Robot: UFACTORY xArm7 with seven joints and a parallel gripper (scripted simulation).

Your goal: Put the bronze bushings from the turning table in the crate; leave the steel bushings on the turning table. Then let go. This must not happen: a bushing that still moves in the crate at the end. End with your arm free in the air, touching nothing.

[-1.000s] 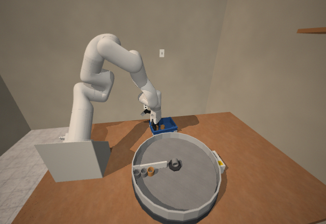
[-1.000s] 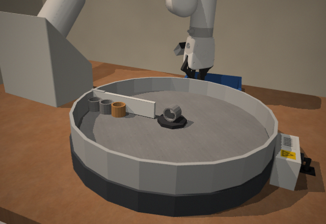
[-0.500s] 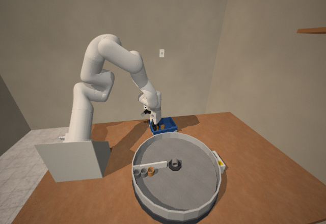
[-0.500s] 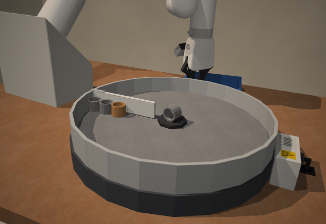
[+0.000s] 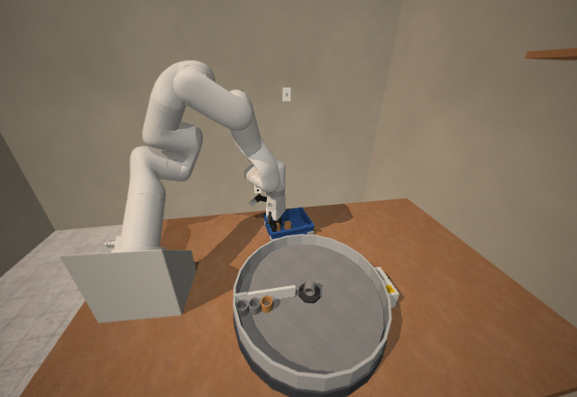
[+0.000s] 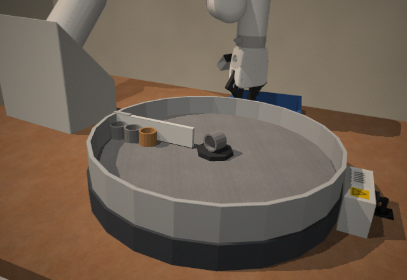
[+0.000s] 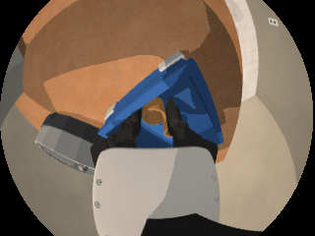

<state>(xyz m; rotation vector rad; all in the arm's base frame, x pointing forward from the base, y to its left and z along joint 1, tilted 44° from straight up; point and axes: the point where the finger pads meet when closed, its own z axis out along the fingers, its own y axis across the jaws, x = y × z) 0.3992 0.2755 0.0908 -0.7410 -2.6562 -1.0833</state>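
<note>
Now: the blue crate 50 mm ahead of my hand, 10 mm to the left of it and 10 mm below it. From my hand the other things lie so: turning table (70 mm ahead, 360 mm to the right, 20 mm above).
</note>
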